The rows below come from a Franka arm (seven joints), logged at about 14 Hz.
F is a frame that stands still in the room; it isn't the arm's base.
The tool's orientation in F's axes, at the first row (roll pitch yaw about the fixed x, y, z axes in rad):
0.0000 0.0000 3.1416
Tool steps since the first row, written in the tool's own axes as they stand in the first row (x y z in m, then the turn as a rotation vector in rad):
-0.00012 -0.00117 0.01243 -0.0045 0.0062 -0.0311
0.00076 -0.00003 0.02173 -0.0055 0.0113 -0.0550
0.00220 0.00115 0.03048 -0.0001 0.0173 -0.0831
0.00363 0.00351 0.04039 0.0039 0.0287 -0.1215
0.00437 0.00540 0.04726 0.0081 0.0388 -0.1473
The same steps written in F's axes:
0.00012 0.00117 0.01243 0.0045 -0.0062 -0.0311
-0.00076 0.00003 0.02173 0.0055 -0.0113 -0.0550
-0.00220 -0.00115 0.03048 0.0001 -0.0173 -0.0831
-0.00363 -0.00351 0.04039 -0.0039 -0.0287 -0.1215
-0.00437 -0.00540 0.04726 -0.0081 -0.0388 -0.1473

